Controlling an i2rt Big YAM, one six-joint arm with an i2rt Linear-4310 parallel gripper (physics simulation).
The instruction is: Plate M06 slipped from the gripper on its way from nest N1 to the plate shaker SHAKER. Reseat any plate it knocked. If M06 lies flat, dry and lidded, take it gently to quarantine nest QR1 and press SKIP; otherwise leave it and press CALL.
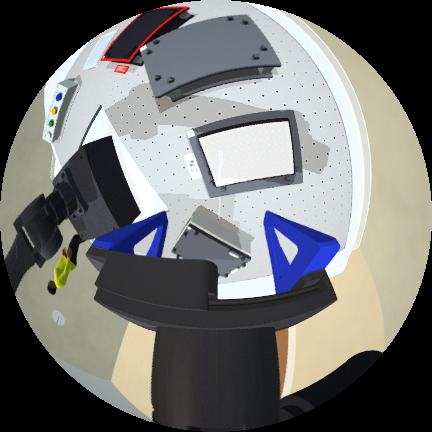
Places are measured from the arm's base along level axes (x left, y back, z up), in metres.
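Pixels of known places: gripper, fingertip midpoint: (215,215); arm's base, link origin: (71,193).
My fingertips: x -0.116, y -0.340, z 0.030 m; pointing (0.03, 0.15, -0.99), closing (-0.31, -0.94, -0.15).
Observation:
Ahead of a thing's pixels: the offset from my fingertips to its top centre. "spot": to the spot under its first point.
My gripper (215,215) is open and empty, its blue fingers wide apart above the bench. Ahead of it, a white plate {dx +0.031, dy -0.045, dz -0.082 m} (250,152) sits in the dark grey nest {spot: dx +0.020, dy -0.122, dz -0.105 m} (298,150) labelled N2. A dark strip shows along the plate's far edge; I cannot tell if it is fully level. The red-edged black quarantine nest QR1 (142,35) is at the top left, with no plate seen on it. A pale blue flat rectangle (101,49) lies left of QR1; its label and lid cannot be made out. The button box {spot: dx +0.406, dy +0.376, dz -0.091 m} (61,111) at the left has blue, yellow, green and white buttons.
A large grey platform {dx +0.208, dy -0.039, dz -0.056 m} (210,55) with corner pegs stands beside QR1, partly hiding it. A small grey box {spot: dx -0.115, dy +0.058, dz -0.068 m} (210,247) with a green light is low between the fingers. A black block (102,187) on a dark arm and a white panel (137,175) are at the left.

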